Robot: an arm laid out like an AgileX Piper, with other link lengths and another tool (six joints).
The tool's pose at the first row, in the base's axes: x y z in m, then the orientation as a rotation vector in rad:
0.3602, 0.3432, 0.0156, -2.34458, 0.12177, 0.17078
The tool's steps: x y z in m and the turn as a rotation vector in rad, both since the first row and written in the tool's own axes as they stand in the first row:
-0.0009, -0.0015, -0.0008, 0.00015, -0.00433, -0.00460
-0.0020, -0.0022, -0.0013, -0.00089, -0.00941, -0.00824
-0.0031, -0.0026, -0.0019, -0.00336, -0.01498, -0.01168
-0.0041, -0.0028, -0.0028, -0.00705, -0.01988, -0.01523
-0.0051, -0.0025, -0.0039, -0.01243, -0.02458, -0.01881
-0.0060, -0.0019, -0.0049, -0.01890, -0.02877, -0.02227
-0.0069, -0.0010, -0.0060, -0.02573, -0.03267, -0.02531
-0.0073, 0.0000, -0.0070, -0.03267, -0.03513, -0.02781
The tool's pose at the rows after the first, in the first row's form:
0.3596, 0.3437, 0.0174, -2.34405, 0.11425, 0.17357
0.3586, 0.3439, 0.0184, -2.34457, 0.10743, 0.17783
0.3577, 0.3438, 0.0192, -2.34644, 0.10050, 0.18289
0.3568, 0.3433, 0.0202, -2.34959, 0.09368, 0.18725
0.3559, 0.3424, 0.0209, -2.35442, 0.08681, 0.19154
0.3550, 0.3413, 0.0213, -2.36038, 0.08023, 0.19540
0.3541, 0.3399, 0.0216, -2.36671, 0.07425, 0.19918
0.3536, 0.3385, 0.0216, -2.37332, 0.06960, 0.20155

